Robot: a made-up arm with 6 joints.
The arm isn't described. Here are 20 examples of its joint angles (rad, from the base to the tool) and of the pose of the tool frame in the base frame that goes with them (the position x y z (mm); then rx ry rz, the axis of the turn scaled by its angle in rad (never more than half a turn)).
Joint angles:
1: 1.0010 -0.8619 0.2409 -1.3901 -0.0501 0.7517
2: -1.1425 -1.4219 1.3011 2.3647 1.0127 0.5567
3: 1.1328 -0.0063 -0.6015 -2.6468 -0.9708 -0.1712
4: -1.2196 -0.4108 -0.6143 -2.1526 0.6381 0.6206
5: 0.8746 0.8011 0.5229 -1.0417 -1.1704 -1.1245
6: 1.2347 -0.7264 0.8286 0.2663 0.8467 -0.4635
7: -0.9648 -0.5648 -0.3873 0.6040 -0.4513 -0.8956
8: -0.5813 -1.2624 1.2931 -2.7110 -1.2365 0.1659
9: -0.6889 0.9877 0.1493 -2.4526 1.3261 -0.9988
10: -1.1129 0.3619 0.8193 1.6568 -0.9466 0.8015
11: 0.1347 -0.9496 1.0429 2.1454 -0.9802 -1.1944
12: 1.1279 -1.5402 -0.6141 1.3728 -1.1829 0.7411
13: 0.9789 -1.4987 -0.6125 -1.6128 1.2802 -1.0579
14: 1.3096 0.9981 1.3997 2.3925 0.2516 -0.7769
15: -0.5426 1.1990 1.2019 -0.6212 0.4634 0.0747
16: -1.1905 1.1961 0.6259 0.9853 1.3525 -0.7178
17: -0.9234 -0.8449 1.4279 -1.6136 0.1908 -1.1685
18: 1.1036 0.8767 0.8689 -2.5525 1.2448 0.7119
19: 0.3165 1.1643 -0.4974 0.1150 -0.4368 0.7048
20: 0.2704 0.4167 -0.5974 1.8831 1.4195 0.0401
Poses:
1: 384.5 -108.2 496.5 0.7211 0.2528 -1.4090
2: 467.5 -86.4 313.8 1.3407 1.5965 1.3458
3: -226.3 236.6 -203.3 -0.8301 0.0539 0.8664
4: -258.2 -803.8 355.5 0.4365 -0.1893 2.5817
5: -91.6 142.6 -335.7 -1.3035 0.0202 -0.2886
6: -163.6 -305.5 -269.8 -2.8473 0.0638 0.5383
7: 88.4 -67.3 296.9 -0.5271 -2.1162 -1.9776
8: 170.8 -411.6 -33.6 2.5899 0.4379 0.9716
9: -248.2 -552.6 159.5 1.6930 -0.1336 2.1404
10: -419.3 331.7 123.6 0.6253 -2.5379 -0.8392
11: -279.7 230.1 -68.5 -1.7637 1.8157 0.6093
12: 462.2 91.7 99.5 1.3709 1.7243 -0.6308
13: -27.6 124.7 589.8 1.2035 -0.2695 -0.2916
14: -294.7 -71.6 -421.3 -2.3127 1.1235 0.0798
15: 258.5 54.6 258.5 1.3850 1.9330 1.5468
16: -249.6 250.2 -397.5 -0.2303 -2.8674 0.7689
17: 241.0 -156.0 -274.9 -2.3936 -1.7914 -0.0361
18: 200.5 -495.0 280.3 -0.4023 -0.2197 -3.0510
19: -743.9 -343.4 101.1 -0.5299 0.1026 2.0263
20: 48.2 -87.1 -686.2 -1.4898 1.1721 -0.8540
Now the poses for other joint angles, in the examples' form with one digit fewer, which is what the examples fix.
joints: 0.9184 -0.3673 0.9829 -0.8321 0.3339 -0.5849
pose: -255 142 380 0.942 -1.600 -1.395
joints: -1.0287 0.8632 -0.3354 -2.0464 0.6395 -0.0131
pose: -681 -356 369 0.359 -0.071 2.018
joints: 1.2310 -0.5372 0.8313 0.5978 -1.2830 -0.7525
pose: -182 241 325 1.000 -1.740 -1.409
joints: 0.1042 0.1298 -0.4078 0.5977 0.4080 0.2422
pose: -603 -333 -124 -1.868 0.737 1.629
